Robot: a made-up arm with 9 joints.
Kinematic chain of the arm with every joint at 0, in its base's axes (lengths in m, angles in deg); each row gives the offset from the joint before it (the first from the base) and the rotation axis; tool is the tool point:
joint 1: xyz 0 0 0.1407 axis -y
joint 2: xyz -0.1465 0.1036 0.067 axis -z
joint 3: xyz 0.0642 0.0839 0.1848 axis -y
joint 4: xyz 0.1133 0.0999 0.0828 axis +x
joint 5: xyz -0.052 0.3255 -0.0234 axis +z
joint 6: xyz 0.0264 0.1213 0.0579 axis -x
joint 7: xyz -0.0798 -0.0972 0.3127 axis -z
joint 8: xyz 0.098 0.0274 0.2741 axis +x
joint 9: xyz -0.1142 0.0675 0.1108 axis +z
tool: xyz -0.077 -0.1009 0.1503
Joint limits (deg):
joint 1: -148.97..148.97
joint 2: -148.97..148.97
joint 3: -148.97..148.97
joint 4: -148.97..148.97
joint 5: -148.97..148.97
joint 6: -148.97..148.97
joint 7: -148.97..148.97
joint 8: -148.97..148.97
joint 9: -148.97..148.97
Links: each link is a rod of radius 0.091 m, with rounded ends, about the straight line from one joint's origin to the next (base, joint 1, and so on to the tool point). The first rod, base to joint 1, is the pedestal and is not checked.
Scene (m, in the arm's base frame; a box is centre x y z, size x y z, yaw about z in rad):
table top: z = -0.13
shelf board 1: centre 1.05 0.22 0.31 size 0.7 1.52 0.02 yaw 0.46
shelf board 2: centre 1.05 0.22 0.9 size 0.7 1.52 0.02 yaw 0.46
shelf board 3: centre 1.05 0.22 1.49 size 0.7 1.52 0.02 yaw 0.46
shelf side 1: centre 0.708 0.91 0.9 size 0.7 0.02 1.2 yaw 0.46
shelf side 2: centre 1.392 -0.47 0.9 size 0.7 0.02 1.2 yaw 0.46
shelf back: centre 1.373 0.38 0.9 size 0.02 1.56 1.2 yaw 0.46
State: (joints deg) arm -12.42 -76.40 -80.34 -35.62 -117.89 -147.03 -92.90 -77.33 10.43
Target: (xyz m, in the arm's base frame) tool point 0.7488 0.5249 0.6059
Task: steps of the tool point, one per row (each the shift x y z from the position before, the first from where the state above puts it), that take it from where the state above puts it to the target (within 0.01 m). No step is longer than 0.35 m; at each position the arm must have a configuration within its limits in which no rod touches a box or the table.
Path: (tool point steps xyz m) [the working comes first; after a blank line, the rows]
Joints at the target: -66.39 -47.38 -137.49 -39.93 -63.02 -100.77 -81.76 -59.22 20.49
Straight joint move there: touches shelf board 2.

1: 0.0018 0.0105 0.3090
2: 0.0958 0.1028 0.2807
3: 0.1765 0.1712 0.1936
4: 0.2233 0.2000 0.0663
5: 0.2227 0.1828 -0.0717
6: 0.1719 0.1268 -0.1879
7: 0.0822 0.0485 -0.2558
8: 0.1315 0.0826 0.0309
9: 0.1389 0.0688 0.0006
10: 0.1404 0.0521 -0.0315

